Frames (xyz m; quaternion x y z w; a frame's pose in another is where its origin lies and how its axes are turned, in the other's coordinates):
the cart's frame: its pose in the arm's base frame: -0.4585 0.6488 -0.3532 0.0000 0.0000 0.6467 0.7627
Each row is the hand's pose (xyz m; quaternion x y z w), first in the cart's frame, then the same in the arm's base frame.
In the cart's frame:
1: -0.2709 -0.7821 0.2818 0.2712 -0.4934 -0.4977 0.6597
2: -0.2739 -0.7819 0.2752 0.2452 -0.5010 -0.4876 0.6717
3: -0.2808 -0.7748 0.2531 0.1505 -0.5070 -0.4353 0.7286
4: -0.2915 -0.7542 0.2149 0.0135 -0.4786 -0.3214 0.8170
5: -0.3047 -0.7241 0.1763 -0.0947 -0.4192 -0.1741 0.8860
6: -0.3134 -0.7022 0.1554 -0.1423 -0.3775 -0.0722 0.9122
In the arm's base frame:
1: 0.2688 0.2537 -0.0714 0.5260 -0.2009 0.0470 0.8251
2: 0.2681 0.2507 -0.0780 0.5110 -0.2235 0.0625 0.8276
3: 0.2600 0.2451 -0.1001 0.4427 -0.2894 0.1392 0.8372
4: 0.2379 0.2379 -0.1383 0.3198 -0.3563 0.2832 0.8310
5: 0.2060 0.2298 -0.1769 0.1989 -0.3810 0.4402 0.7884
6: 0.1830 0.2248 -0.1978 0.1356 -0.3799 0.5349 0.7424

